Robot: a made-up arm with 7 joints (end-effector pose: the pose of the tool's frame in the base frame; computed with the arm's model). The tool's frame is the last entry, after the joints. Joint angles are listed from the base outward.
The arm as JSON. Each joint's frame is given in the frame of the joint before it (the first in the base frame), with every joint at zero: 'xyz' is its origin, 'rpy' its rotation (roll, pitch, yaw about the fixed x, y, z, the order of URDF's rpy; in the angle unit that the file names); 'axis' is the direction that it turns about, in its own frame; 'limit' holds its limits. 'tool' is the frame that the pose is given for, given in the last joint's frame.
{
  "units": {
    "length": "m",
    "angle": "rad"
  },
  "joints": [
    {
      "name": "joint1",
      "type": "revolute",
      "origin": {
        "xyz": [
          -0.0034,
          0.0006,
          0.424
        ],
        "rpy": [
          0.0,
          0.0,
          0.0
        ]
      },
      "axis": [
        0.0,
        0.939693,
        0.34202
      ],
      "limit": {
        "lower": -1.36,
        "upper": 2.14
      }
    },
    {
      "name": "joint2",
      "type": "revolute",
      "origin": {
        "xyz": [
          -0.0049,
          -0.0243,
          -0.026
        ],
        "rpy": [
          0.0,
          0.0,
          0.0
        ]
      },
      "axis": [
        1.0,
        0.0,
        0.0
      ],
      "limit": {
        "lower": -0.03,
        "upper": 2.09
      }
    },
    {
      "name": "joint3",
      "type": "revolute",
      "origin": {
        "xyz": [
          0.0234,
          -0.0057,
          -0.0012
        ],
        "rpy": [
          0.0,
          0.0,
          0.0
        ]
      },
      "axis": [
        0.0,
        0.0,
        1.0
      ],
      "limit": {
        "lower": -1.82,
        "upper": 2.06
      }
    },
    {
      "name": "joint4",
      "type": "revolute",
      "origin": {
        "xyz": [
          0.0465,
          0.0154,
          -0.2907
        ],
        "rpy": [
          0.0,
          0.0,
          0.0
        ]
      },
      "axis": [
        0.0,
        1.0,
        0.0
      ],
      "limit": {
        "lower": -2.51,
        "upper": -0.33
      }
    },
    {
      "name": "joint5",
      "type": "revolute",
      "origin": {
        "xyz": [
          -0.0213,
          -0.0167,
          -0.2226
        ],
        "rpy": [
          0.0,
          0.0,
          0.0
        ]
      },
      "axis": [
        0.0,
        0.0,
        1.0
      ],
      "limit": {
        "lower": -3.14,
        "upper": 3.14
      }
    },
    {
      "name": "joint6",
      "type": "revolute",
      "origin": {
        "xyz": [
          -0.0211,
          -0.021,
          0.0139
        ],
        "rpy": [
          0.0,
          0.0,
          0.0
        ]
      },
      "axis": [
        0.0,
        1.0,
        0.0
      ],
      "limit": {
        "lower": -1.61,
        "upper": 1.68
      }
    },
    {
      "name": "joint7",
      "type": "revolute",
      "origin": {
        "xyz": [
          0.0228,
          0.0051,
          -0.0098
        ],
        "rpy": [
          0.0,
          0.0,
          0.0
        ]
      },
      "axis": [
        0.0,
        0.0,
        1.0
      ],
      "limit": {
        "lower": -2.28,
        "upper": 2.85
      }
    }
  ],
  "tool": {
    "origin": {
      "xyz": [
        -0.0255,
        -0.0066,
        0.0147
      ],
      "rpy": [
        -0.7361,
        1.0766,
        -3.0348
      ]
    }
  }
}
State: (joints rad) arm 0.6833 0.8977 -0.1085 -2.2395 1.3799 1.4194 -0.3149
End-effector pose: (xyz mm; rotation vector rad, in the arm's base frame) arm 54.0 115.9 156.0 1.0944 -0.1829 -2.6034
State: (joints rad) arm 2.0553 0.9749 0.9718 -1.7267 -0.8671 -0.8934 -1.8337
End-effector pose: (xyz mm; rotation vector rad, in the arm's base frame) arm -183.9 297.2 464.8 -0.3475 1.0161 0.0462
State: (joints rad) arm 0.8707 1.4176 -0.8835 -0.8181 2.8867 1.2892 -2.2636
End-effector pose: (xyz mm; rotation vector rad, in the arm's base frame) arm -212.9 401.7 182.3 1.1782 -0.0667 -2.4855
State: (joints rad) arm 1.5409 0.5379 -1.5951 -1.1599 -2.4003 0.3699 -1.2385
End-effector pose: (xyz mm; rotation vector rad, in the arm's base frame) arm -439.4 -172.4 331.3 -1.1718 1.3683 -0.7446
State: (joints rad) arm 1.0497 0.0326 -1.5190 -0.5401 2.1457 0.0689 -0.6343
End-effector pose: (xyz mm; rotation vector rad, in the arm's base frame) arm -357.4 -230.8 112.0 -0.2461 0.7944 -2.2035
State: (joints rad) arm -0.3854 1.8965 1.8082 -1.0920 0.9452 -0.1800 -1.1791
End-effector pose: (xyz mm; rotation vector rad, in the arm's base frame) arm -88.6 312.8 702.4 1.4165 1.3231 2.2008
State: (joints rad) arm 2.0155 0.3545 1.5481 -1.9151 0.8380 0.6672 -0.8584
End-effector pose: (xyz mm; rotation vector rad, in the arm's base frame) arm -261.6 174.7 572.5 -0.7596 -2.0726 1.3632
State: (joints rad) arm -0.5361 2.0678 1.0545 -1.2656 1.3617 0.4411 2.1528
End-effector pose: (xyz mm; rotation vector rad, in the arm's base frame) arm -16.8 157.8 795.3 0.6812 -1.4331 -0.1377
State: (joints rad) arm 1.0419 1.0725 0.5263 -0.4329 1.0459 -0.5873 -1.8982
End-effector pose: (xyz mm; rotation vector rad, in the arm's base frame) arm -250.0 389.5 286.0 -0.5633 -1.3519 1.0701
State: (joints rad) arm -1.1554 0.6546 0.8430 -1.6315 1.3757 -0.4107 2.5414
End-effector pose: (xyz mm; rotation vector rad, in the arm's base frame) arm 266.9 186.3 552.7 -1.0843 -2.5304 -0.3586
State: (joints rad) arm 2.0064 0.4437 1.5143 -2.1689 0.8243 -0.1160 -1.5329
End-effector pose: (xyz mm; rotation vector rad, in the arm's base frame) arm -197.0 181.2 548.8 -0.8535 -0.9836 0.6669
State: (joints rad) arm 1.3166 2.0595 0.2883 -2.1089 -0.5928 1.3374 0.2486
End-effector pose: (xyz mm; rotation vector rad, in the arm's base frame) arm 126.3 259.1 264.5 -1.3111 -0.8988 0.4810
